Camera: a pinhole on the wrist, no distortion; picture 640 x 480 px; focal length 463.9 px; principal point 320.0 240.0 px. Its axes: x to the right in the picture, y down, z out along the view. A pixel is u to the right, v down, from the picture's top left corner.
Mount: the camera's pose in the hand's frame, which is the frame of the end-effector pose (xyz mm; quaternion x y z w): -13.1 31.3 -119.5 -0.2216 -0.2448 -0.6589 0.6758
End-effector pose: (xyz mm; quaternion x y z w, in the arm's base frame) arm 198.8 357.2 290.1 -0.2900 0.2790 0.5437 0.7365
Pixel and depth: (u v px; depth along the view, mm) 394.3 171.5 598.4
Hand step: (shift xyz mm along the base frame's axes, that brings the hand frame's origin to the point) -306.0 296.1 323.9
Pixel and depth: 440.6 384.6 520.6
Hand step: -176.3 419.0 127.7
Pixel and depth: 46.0 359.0 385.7
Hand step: -414.6 183.5 -76.8
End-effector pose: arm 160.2 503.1 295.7 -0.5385 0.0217 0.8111 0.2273
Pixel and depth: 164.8 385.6 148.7
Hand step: -44.4 -147.1 -72.3
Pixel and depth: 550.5 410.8 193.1
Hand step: -127.5 -26.7 -23.1
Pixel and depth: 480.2 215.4 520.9
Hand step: -410.0 -100.0 174.5
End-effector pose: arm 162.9 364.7 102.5 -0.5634 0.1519 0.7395 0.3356
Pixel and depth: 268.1 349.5 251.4
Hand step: -190.9 -105.8 -46.8
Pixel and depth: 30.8 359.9 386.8
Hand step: -344.9 -294.5 -124.5
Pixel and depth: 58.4 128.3 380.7
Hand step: -302.9 -329.7 61.1
